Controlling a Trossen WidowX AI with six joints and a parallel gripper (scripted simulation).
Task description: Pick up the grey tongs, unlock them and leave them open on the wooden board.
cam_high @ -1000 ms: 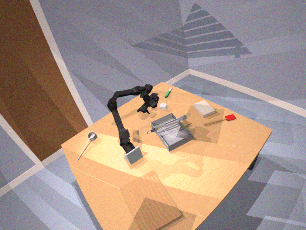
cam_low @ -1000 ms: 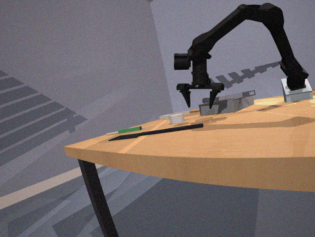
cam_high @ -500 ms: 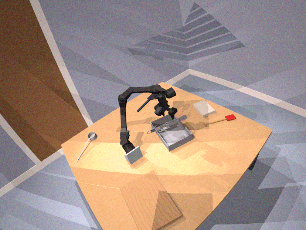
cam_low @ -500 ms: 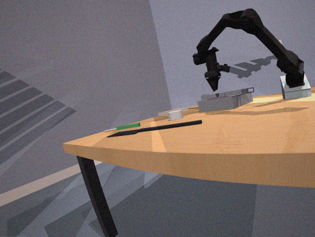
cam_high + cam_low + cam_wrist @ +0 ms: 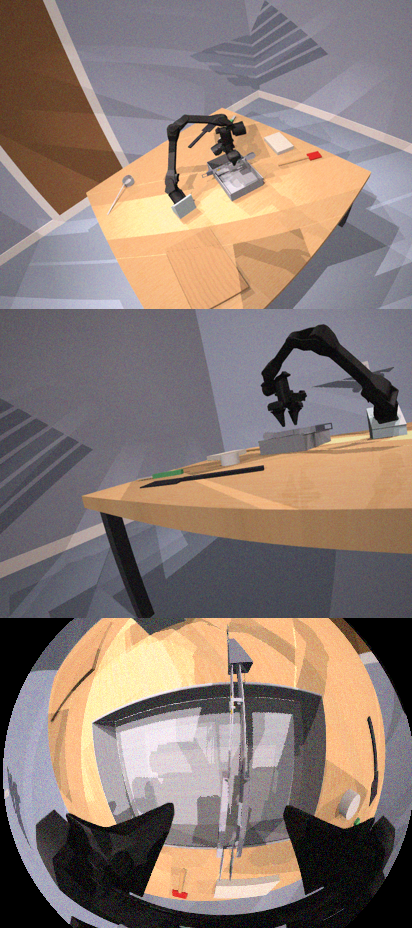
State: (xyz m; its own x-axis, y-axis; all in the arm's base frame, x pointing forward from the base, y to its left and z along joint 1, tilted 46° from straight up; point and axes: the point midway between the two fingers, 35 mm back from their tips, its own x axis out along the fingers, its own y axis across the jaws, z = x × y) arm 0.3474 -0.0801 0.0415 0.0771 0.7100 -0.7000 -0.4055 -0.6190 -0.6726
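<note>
Now: the grey roasting tin 2 cm behind my gripper tip, 2 cm to the right of it and 7 cm below it. The rest, counted from my gripper tip: white block (36 cm ahead, 7 cm to the right, 9 cm below); white round cup (18 cm ahead, 25 cm to the left, 8 cm below); red spatula (33 cm ahead, 28 cm to the right, 9 cm below).
</note>
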